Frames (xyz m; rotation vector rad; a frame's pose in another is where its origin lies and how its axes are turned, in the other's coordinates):
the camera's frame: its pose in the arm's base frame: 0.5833 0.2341 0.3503 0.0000 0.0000 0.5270
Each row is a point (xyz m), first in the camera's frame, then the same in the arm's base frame.
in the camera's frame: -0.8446 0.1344 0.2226
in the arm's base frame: -0.2143 -0.0745 0.5729
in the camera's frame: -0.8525 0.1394 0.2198
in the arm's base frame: -0.2236 -0.0742 0.5701
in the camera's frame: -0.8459 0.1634 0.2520
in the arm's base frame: -0.2300 -0.0501 0.6023
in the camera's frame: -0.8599 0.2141 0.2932
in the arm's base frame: -0.2676 -0.0133 0.6435
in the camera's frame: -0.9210 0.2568 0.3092
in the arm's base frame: -0.3419 -0.0072 0.6595
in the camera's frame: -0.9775 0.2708 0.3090
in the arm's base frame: -0.3978 -0.0235 0.6593
